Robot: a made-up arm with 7 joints.
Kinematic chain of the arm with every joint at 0, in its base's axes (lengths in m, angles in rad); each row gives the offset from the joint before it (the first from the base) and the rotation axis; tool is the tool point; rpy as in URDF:
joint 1: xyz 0.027 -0.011 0.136 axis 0 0.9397 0.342
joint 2: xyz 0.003 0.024 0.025 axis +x
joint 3: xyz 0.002 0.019 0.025 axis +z
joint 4: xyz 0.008 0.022 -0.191 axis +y
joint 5: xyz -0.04 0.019 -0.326 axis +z
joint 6: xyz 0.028 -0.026 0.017 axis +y
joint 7: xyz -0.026 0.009 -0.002 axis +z
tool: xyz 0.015 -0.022 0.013 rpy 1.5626 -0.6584 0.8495
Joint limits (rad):
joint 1: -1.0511..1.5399
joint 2: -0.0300..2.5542
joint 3: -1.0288..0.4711
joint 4: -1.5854..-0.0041
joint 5: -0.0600..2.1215
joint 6: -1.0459..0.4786
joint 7: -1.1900..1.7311
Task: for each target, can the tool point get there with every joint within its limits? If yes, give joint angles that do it. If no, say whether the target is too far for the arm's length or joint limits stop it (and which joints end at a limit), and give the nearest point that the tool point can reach.
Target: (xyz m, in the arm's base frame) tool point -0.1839 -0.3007 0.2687
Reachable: no: joint limits stop it (at a limit: joint 1, joint 2, joint 3, joint 4, joint 5, joint 7) | nearest point -0.3800 -0.1437 0.1090 | short by 0.298 m
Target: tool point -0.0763 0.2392 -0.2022
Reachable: yes | joints 0.8274 0.7691 -0.4772 -0.8465 1.0559 -0.3742 -0.3601
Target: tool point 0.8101 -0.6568 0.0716
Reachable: no: too far | nearest point 0.4012 -0.2490 0.0720 | short by 0.577 m
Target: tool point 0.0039 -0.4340 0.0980
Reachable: no: joint limits stop it (at a limit: joint 1, joint 2, joint 3, joint 4, joint 6) | nearest point 0.1660 -0.3297 0.1612 | short by 0.203 m
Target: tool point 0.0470 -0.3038 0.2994
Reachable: no: joint limits stop it (at a limit: joint 1, joint 2, joint 4, joint 6) | nearest point 0.1679 -0.3096 0.2047 | short by 0.154 m
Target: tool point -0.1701 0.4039 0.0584
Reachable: yes | joints 1.3177 1.4162 -0.7800 -0.6124 0.5021 0.0349 1.2874
